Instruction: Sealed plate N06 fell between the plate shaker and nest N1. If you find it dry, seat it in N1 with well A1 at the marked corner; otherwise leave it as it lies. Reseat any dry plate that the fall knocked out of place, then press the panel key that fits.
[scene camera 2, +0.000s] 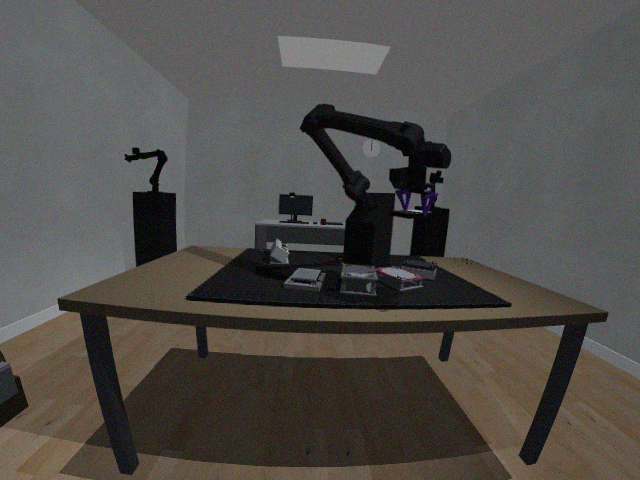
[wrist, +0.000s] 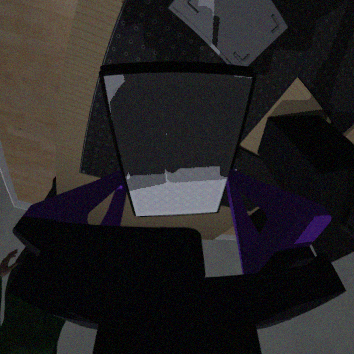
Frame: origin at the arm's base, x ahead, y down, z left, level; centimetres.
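Seen in the pictures: gripper, between the fingertips: (wrist: 176, 174); arm's base, origin of its link: (scene camera 2: 367, 206).
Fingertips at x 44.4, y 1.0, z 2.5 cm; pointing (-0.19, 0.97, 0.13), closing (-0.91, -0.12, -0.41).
Observation:
Offsets run from my fingertips to a thing's top centre. "spot": to the spot under its first point. Level surfaces: height alone.
My gripper (scene camera 2: 415, 211) (wrist: 176, 174) is shut on a flat plate {dy -1.2, dx +0.5, dz -1.4 cm} (scene camera 2: 408, 212) (wrist: 175, 120), dark-rimmed with a greyish, partly bright face. It holds the plate high above the right side of the mat. The label and any moisture cannot be read. On the mat in the scene view stand a low light unit {dy +24.9, dx -9.5, dz -34.3 cm} (scene camera 2: 296, 284) with a grey block on it, a clear-sided holder {dy +20.9, dx -5.6, dz -16.1 cm} (scene camera 2: 358, 283), a red-edged holder {dy +22.8, dx -10.0, dz +1.1 cm} (scene camera 2: 400, 274) and a dark-topped unit {spot: dy +21.9, dx -16.1, dz +13.7 cm} (scene camera 2: 419, 265). Which is nest N1 or the shaker cannot be told. A small white tilted panel {dy +19.0, dx -46.9, dz -45.3 cm} (scene camera 2: 279, 251) stands at the back left.
The black mat {dy +27.4 cm} (scene camera 2: 232, 293) (wrist: 142, 37) lies on the wooden table {dy +28.7 cm} (scene camera 2: 139, 289). A grey unit {spot: dy +21.5, dx -8.9, dz -16.4 cm} (wrist: 252, 22) with corner marks shows at the top of the wrist view. The arm's dark base (scene camera 2: 358, 242) stands at the mat's back. A desk (scene camera 2: 299, 232) with a monitor (scene camera 2: 295, 204) is behind.

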